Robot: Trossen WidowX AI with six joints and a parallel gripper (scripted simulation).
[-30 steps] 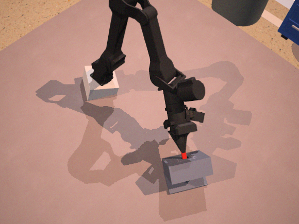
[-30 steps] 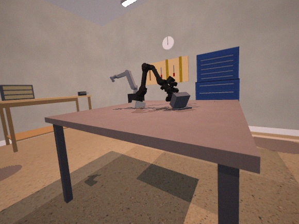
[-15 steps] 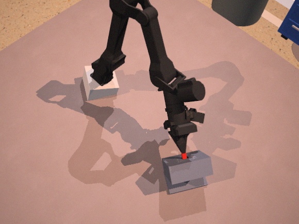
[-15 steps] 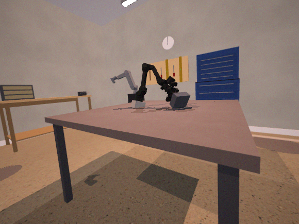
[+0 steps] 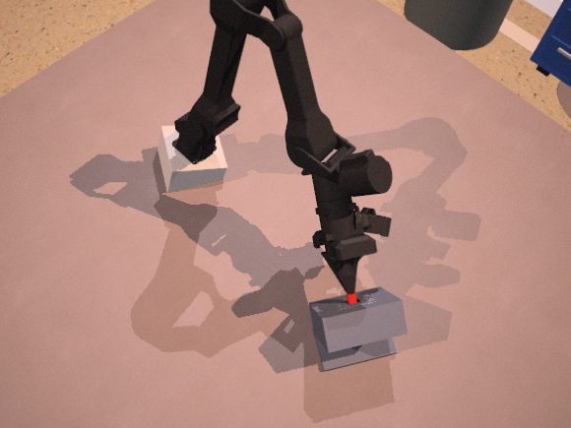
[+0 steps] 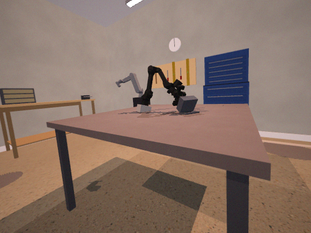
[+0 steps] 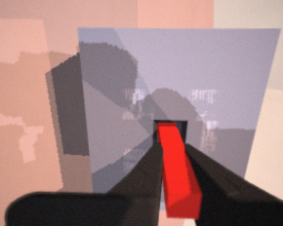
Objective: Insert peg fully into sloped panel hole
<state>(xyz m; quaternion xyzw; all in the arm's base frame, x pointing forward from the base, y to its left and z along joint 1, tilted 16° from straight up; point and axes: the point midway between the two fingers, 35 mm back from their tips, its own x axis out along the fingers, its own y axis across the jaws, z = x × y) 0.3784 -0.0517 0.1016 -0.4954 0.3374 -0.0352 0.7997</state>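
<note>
My hand is 2 cm short of the red peg, 2 cm to the left of it and 2 cm above it.
</note>
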